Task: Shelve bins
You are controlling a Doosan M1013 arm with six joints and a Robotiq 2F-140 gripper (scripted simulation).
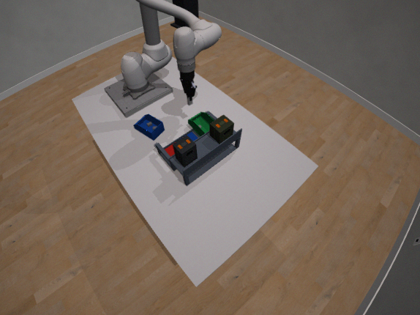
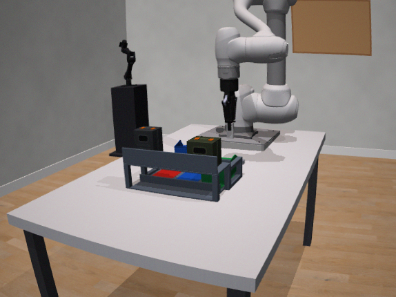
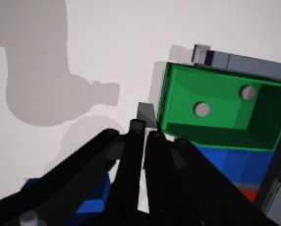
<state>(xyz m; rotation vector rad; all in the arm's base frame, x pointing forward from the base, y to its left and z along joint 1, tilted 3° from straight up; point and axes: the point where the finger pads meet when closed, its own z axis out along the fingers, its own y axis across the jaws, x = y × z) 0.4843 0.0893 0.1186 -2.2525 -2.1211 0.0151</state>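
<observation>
Now: the green bin 12 cm below my hand, 12 cm ahead of it and 1 cm to the right of it. Round my hand: blue bin 24 cm to the right, 13 cm below, 13 cm behind; then red mark 24 cm to the right, 16 cm below, 16 cm ahead; then blue mark 17 cm ahead, 16 cm below, 12 cm to the right.
</observation>
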